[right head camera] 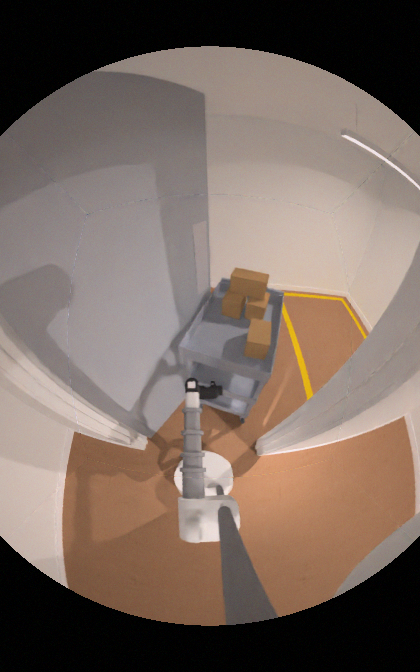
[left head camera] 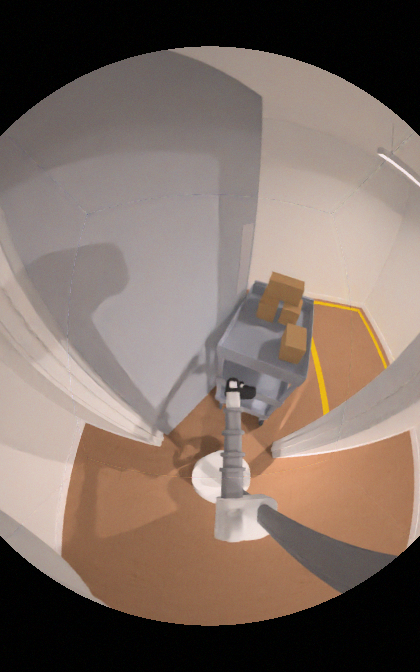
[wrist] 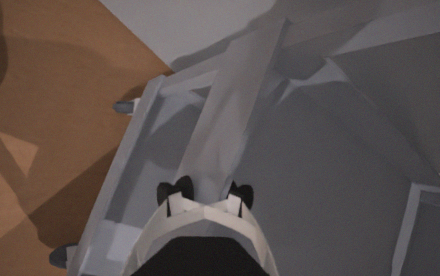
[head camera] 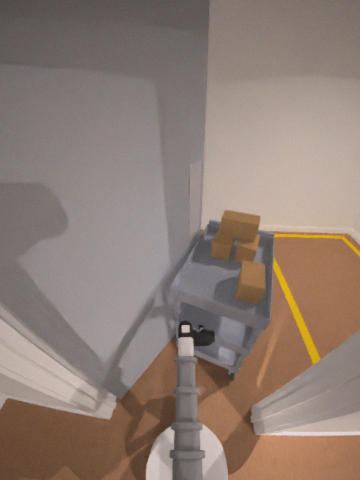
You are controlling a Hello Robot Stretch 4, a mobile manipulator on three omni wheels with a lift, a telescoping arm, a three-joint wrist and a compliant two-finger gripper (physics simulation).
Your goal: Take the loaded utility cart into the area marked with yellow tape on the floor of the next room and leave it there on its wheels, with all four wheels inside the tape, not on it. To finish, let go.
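Frame: origin at the robot's base, x ahead, y left, z up, level; millimetres.
Seen in the pictures: gripper, fingertip midpoint: (wrist: 205,191).
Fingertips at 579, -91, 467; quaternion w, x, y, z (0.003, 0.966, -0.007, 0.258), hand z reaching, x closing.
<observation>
Offsets run from my fingertips to a thing's top centre, as dx, dy, dz. "spot": to the spot under its first point.
The grey utility cart (head camera: 220,305) (left head camera: 260,363) (right head camera: 225,362) stands upright beyond the doorway, turned at an angle, with several brown boxes @[+85, -239, +417] (head camera: 251,282) (left head camera: 293,343) (right head camera: 258,339) on its top tray. Its left side is close to the grey panel. My gripper (head camera: 204,336) (left head camera: 246,390) (right head camera: 212,390) (wrist: 205,191) is shut on the cart's grey end bar @[spot: +21, +85, +17] (wrist: 235,100), below the top tray. The yellow tape (head camera: 297,312) (left head camera: 320,376) (right head camera: 297,352) lies right of the cart; its near left line runs up to the cart's right side. Two wheels @[+42, +104, -394] (wrist: 124,106) show outside the tape; the far wheels are hidden.
A tall grey panel (head camera: 110,175) (left head camera: 165,250) rises along the left. White door jambs stand left (head camera: 85,395) and right (head camera: 300,400) of my arm. A pale wall (head camera: 285,125) stands behind the cart and the taped area.
</observation>
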